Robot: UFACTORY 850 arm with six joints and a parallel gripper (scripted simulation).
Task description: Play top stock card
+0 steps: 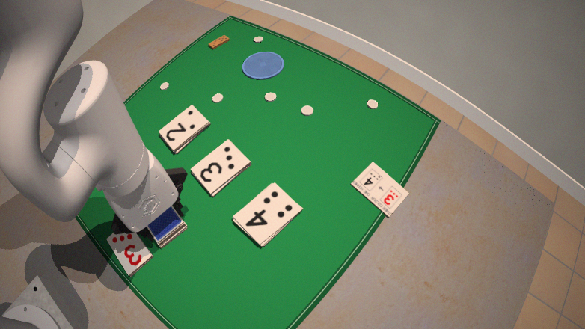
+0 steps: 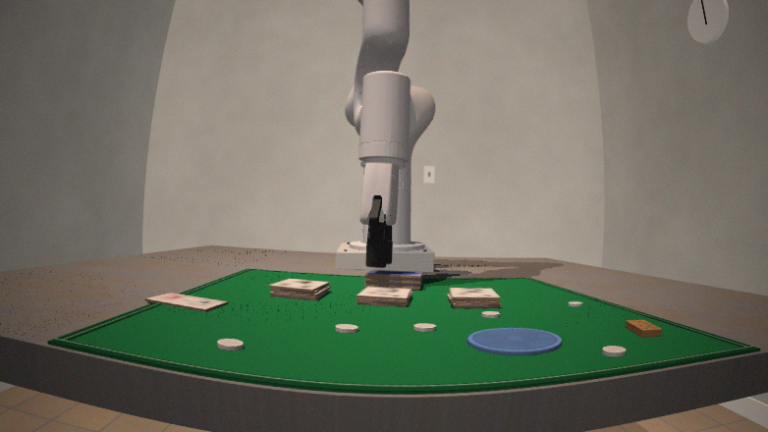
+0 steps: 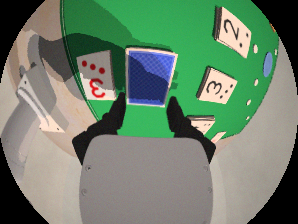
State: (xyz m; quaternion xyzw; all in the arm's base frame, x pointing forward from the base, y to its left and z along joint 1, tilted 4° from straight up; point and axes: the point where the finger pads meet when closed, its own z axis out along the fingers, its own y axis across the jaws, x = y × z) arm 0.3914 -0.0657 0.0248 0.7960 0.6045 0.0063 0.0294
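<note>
My hand is 30 mm to the right of the card, 30 mm above it and 10 mm short of it. The rest, counted from my hand: green card cloth 180 mm ahead, 60 mm below, 10 mm to the left.
</note>
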